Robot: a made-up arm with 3 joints. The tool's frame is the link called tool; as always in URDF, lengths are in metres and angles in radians. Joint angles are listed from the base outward.
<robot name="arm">
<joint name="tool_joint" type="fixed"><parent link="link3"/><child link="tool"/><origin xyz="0.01 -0.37 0.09" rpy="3.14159 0 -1.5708"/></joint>
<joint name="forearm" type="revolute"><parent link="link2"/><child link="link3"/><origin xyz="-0.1 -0.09 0.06" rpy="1.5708 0 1.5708"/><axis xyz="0 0 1"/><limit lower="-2.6" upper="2.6"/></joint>
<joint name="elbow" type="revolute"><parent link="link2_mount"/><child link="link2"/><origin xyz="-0.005 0.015 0.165" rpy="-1.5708 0 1.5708"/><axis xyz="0 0 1"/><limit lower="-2.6" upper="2.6"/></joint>
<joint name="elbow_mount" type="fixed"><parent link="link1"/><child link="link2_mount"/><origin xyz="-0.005 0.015 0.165"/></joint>
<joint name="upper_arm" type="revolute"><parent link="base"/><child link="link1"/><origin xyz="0 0 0.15" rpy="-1.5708 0 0"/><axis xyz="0 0 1"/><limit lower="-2.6" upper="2.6"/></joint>
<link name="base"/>
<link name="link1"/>
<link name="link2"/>
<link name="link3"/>
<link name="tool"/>
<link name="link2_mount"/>
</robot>
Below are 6 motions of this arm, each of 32 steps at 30 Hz.
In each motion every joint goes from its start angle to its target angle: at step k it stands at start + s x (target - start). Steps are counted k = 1, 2, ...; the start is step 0. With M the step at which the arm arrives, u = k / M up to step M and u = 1 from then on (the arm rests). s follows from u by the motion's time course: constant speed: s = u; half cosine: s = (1 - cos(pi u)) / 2; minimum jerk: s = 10 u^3 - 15 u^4 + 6 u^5.
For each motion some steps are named. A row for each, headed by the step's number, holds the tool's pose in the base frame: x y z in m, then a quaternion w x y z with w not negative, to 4 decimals.
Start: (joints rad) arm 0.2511 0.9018 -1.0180
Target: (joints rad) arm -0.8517 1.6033 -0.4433
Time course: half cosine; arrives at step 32
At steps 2, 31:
2: 0.0501 0.5829 -0.2104 0.7547 -0.3287 0.3055 0.4786
31: 0.3802 0.3326 0.1728 0.6839 -0.7013 -0.1354 -0.1485

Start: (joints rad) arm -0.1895 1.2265 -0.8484
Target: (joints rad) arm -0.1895 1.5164 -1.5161
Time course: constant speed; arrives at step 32
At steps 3, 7, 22, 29, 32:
3: 0.2341 0.4568 -0.1964 0.7485 -0.5581 0.1881 0.3048
7: 0.2141 0.4490 -0.2229 0.7263 -0.5621 0.2190 0.3295
22: 0.1236 0.4041 -0.3034 0.6354 -0.5604 0.3392 0.4089
29: 0.0747 0.3771 -0.3285 0.5897 -0.5504 0.3963 0.4385
32: 0.0528 0.3649 -0.3364 0.5696 -0.5443 0.4207 0.4497

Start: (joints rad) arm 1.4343 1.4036 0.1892
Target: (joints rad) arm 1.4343 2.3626 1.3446
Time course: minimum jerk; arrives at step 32
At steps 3, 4, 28, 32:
3: 0.0040 0.3411 -0.1430 0.6131 -0.5355 0.4499 0.3674
4: 0.0074 0.3405 -0.1417 0.6131 -0.5400 0.4450 0.3666
28: 0.1565 0.5273 0.1614 0.6028 -0.7042 -0.2274 0.2982
32: 0.1536 0.5312 0.1678 0.6026 -0.7009 -0.2390 0.2975

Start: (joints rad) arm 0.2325 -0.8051 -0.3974
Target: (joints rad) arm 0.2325 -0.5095 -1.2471
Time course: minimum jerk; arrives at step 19
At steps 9, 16, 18, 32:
9: 0.2387 0.5924 0.2902 0.8818 0.3445 -0.0233 0.3213
16: 0.1091 0.7021 0.3234 0.8037 0.2729 -0.0541 0.5260
18: 0.1003 0.7069 0.3238 0.7977 0.2689 -0.0550 0.5370
32: 0.0999 0.7071 0.3238 0.7974 0.2687 -0.0550 0.5375

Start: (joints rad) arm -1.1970 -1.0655 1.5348
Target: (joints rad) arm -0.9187 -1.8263 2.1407
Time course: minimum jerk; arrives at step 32
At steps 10, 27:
10: 0.2167 0.2205 -0.0652 0.6964 0.6512 0.0434 -0.2985
27: 0.0333 0.3710 -0.2157 0.5767 0.5843 0.4774 -0.3133

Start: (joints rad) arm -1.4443 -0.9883 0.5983
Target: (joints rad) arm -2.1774 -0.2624 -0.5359
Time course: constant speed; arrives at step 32
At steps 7, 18, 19, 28, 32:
7: 0.0481 0.2913 0.4259 0.6768 0.3904 -0.5992 0.1745
18: -0.1137 0.4037 0.4294 0.5695 0.1561 -0.7704 0.2403
19: -0.1249 0.4162 0.4247 0.5585 0.1330 -0.7818 0.2432
28: -0.1848 0.5356 0.3619 0.4566 -0.0797 -0.8513 0.2459
32: -0.1853 0.5885 0.3297 0.4126 -0.1741 -0.8631 0.2335

